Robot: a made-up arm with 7 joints.
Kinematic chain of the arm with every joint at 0, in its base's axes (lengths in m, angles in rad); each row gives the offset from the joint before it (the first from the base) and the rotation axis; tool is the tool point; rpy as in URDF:
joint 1: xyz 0 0 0.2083 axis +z
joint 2: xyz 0 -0.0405 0.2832 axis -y
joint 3: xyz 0 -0.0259 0.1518 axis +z
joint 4: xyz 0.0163 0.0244 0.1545 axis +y
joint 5: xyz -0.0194 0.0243 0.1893 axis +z
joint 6: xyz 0 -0.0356 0.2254 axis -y
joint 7: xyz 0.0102 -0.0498 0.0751 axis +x
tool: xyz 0 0 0 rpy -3.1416 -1.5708 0
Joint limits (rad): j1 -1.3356..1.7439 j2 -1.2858..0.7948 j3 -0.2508..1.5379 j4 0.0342..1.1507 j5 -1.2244..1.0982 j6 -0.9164..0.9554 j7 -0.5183..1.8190
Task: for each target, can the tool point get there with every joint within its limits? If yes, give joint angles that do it. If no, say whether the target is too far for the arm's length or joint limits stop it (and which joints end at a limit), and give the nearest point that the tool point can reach.
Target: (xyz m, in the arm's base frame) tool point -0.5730 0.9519 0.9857
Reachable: no: too far | nearest point -0.3001 0.6332 0.8136 | short by 0.454 m
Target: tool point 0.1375 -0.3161 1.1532
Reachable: yes | joints -0.7858 -0.0252 -0.0345 0.7917 -0.9591 -0.7725 0.0220
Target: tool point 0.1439 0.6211 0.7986
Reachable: yes | joints 0.9005 -0.7903 1.1595 0.8540 0.4559 0.3722 0.2317
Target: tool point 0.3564 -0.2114 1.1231
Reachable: yes | joints -0.9198 -0.3185 1.0621 0.6403 0.0499 0.4653 1.5713
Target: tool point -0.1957 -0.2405 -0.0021
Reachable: no: joint limits stop it (at a limit: joint 1, joint 2, joint 3, joint 4, joint 6) | nearest point -0.0279 -0.5452 0.1687 | short by 0.388 m
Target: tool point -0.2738 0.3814 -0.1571
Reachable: no: joint limits stop it (at a limit: joint 1, joint 2, joint 4, joint 5) | nearest point -0.1898 0.5114 0.1764 | short by 0.368 m
